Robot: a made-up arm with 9 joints. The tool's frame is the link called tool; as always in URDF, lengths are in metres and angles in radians. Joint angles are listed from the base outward. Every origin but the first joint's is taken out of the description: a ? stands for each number. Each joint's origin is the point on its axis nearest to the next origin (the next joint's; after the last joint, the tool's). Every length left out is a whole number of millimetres.
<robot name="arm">
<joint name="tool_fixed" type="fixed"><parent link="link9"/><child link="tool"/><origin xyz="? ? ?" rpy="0 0 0"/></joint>
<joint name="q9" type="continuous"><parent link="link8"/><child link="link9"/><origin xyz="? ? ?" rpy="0 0 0"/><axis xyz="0 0 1"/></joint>
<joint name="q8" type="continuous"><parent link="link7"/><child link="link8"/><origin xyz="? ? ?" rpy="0 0 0"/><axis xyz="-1 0 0"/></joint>
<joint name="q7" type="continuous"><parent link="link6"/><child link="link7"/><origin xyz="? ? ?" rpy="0 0 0"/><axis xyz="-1 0 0"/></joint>
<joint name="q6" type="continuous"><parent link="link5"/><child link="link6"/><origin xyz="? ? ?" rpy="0 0 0"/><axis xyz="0 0 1"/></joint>
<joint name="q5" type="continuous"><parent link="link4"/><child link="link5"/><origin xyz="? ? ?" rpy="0 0 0"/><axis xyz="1 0 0"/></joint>
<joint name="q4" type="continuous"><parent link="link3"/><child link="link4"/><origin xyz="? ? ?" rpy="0 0 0"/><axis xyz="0 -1 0"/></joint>
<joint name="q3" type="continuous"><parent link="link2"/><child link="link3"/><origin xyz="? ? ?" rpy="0 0 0"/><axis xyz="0 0 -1"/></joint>
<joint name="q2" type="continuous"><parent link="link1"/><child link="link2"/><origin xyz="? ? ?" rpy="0 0 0"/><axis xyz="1 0 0"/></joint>
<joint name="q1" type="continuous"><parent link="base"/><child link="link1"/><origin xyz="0 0.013 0.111" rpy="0 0 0"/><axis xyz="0 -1 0"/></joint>
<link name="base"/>
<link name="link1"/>
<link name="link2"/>
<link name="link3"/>
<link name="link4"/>
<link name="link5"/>
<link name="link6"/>
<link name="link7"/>
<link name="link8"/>
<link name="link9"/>
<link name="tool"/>
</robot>
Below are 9 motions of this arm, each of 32 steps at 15 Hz.
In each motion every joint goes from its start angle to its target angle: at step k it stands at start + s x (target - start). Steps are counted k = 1, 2, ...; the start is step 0. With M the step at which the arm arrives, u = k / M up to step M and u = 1 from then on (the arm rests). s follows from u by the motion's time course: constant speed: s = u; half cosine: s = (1 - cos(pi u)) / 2; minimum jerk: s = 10 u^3 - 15 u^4 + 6 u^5.
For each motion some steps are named. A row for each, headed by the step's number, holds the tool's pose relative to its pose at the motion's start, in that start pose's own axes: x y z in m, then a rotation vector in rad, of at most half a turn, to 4 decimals.
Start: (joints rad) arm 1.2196 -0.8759 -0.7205 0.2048 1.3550 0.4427 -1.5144 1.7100 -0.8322
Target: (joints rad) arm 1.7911 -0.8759 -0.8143 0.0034 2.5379 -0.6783 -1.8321 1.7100 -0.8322
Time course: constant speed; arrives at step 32
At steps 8, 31, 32:
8: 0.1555 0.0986 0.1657 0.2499 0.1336 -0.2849
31: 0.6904 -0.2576 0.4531 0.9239 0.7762 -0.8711
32: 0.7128 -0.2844 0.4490 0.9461 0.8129 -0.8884

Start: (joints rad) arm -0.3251 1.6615 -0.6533 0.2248 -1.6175 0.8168 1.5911 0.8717 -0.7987
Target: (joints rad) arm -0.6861 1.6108 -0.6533 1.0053 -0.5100 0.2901 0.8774 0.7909 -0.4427
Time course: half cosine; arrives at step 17
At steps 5, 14, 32:
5: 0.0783 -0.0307 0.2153 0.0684 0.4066 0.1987
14: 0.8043 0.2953 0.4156 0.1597 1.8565 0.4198
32: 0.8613 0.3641 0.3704 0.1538 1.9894 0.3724

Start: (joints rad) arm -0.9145 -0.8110 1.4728 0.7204 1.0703 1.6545 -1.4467 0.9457 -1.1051
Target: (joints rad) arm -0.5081 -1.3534 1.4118 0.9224 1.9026 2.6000 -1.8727 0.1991 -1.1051
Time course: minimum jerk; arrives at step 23
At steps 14, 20, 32:
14: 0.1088 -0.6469 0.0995 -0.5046 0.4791 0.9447
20: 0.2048 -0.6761 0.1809 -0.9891 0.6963 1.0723
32: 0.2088 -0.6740 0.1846 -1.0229 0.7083 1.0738

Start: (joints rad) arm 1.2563 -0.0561 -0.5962 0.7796 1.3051 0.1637 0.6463 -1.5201 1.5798
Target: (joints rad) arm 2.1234 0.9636 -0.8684 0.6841 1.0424 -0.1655 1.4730 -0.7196 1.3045
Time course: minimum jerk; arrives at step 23
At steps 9, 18, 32:
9: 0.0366 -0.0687 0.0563 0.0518 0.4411 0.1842
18: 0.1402 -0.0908 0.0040 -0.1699 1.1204 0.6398
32: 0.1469 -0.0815 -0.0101 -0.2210 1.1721 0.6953

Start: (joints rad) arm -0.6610 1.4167 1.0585 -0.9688 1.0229 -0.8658 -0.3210 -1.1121 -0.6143
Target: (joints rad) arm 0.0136 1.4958 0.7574 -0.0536 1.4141 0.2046 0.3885 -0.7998 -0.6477
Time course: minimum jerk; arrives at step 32
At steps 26, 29, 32:
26: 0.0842 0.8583 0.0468 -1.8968 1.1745 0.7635
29: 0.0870 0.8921 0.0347 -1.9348 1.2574 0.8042
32: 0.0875 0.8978 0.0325 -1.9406 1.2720 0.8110

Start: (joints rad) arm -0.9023 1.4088 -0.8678 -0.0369 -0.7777 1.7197 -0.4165 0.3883 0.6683
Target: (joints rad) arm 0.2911 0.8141 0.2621 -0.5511 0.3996 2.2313 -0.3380 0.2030 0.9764
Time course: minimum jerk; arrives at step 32
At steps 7, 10, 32:
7: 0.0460 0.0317 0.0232 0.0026 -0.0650 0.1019
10: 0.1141 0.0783 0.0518 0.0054 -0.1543 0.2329
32: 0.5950 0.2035 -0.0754 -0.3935 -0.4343 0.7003

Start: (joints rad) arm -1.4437 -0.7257 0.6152 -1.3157 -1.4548 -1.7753 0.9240 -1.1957 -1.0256
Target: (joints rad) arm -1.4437 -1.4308 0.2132 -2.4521 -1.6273 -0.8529 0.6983 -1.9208 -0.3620
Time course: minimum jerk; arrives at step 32
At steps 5, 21, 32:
5: 0.0138 -0.0031 0.0106 0.0164 0.0090 0.0720
21: 0.3341 0.3266 0.4760 -0.4189 0.3940 1.6503
32: 0.2644 0.5808 0.5977 -0.8349 0.6880 1.8296

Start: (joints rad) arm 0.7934 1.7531 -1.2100 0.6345 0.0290 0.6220 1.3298 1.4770 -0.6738
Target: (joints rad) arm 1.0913 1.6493 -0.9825 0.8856 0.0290 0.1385 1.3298 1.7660 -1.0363
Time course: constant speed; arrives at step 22
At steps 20, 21, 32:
20: -0.0797 -0.1147 -0.0787 -0.3367 -0.0671 0.0240
21: -0.0835 -0.1231 -0.0826 -0.3504 -0.0736 0.0262
32: -0.0873 -0.1316 -0.0865 -0.3637 -0.0804 0.0285

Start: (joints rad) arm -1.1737 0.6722 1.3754 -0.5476 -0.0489 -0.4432 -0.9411 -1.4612 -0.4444
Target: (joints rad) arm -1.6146 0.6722 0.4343 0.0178 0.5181 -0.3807 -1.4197 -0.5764 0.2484
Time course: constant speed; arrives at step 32
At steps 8, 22, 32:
8: 0.0592 0.0215 -0.0635 -0.1154 0.1330 0.1569
22: 0.1071 0.0769 -0.2039 -0.2503 0.4037 0.3277
32: 0.1150 0.1280 -0.3187 -0.2774 0.6021 0.3683

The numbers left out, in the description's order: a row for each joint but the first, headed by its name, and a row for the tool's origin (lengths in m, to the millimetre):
tool: -0.255 0.006 0
q9: 0 0.189 0.181
q8: 0 -0.004 -0.36
q7: 0.099 -0.005 0
q6: 0 0.081 -0.208
q5: -0.315 0 -0.256
q4: -0.099 -0.199 0
q3: 0 0.203 0.143
q2: -0.211 0 0.287

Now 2 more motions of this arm.
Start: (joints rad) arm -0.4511 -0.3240 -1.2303 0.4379 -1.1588 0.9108 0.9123 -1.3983 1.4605
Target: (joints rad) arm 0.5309 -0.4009 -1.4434 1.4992 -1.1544 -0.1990 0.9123 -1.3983 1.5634
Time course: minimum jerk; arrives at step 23
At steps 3, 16, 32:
3: -0.0060 0.0074 0.0088 -0.0178 0.0190 -0.0344
16: 0.0747 0.2272 0.1859 -1.2663 0.9039 -0.9905
32: 0.0728 0.1992 0.1722 -1.6211 1.0343 -0.9988

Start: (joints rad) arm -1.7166 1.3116 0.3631 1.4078 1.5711 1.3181 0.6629 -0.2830 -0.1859
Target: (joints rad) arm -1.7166 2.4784 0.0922 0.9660 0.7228 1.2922 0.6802 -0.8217 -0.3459
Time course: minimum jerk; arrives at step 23
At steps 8, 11, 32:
8: 0.0452 -0.0218 -0.0516 -0.1258 0.0652 -0.2368
11: 0.1000 -0.0418 -0.0873 -0.1971 0.0970 -0.5005
32: 0.2647 -0.1041 -0.1209 -0.1502 0.0056 -1.1498

